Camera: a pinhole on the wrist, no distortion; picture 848 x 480 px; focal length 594.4 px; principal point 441.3 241.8 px. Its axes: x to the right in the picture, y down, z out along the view. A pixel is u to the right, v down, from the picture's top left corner.
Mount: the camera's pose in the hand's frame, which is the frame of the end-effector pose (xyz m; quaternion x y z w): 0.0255 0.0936 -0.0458 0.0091 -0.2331 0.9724 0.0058
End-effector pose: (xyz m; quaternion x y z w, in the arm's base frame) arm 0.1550 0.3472 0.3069 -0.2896 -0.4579 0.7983 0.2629
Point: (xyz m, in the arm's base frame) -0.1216 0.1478 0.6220
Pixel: 494.2 236.6
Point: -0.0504 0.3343 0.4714
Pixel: 319.0 346.7
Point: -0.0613 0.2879 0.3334
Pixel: 262.0 94.8
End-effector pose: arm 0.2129 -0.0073 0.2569 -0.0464 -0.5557 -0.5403 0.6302
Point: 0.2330 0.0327 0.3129
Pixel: 538.9 189.1
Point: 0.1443 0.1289 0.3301
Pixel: 574.8 95.8
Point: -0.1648 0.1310 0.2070
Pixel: 539.6 415.7
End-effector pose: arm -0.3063 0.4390 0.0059 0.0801 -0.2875 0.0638 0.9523
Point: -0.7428 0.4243 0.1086
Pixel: outside the picture
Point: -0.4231 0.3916 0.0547
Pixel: 754.9 342.5
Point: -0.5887 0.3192 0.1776
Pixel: 717.2 190.7
